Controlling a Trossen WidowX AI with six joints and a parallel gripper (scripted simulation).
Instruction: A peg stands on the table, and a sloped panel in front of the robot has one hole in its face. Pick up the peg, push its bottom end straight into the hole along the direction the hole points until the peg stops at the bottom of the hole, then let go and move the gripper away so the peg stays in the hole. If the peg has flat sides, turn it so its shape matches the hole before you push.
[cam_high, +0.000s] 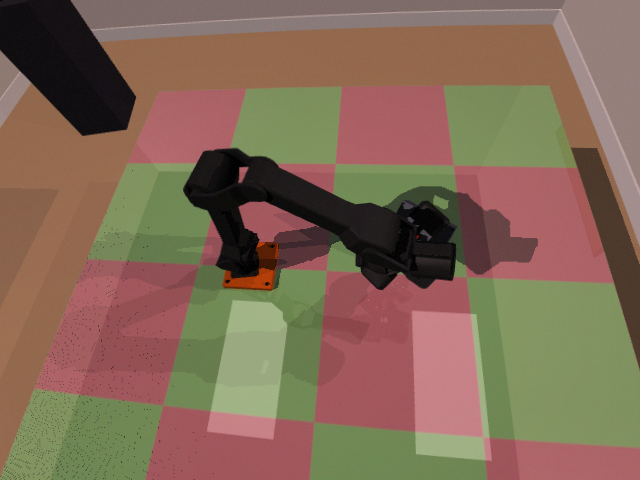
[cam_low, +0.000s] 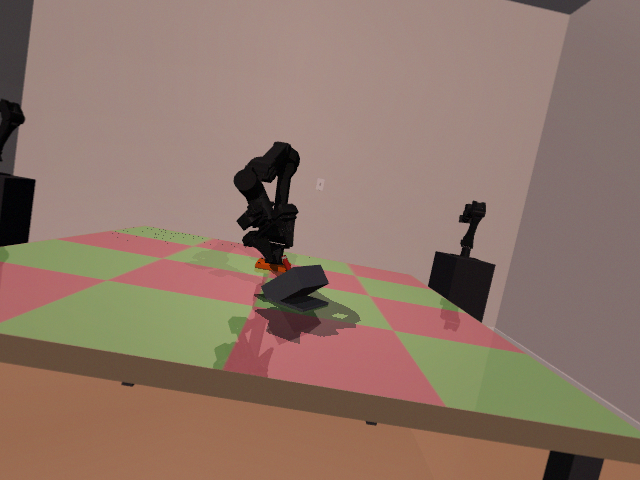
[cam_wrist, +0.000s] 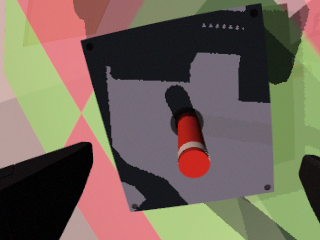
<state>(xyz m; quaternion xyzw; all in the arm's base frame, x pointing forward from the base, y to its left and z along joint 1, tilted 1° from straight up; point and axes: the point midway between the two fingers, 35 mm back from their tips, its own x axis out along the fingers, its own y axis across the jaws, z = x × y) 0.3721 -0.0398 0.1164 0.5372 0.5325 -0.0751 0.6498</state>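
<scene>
The dark red peg lies 10 mm ahead of my gripper tip, 20 mm to the left of it and 20 mm below it. The rest, counted from my gripper tip: grey sloped panel (30 mm ahead, 50 mm to the left, 70 mm below).
</scene>
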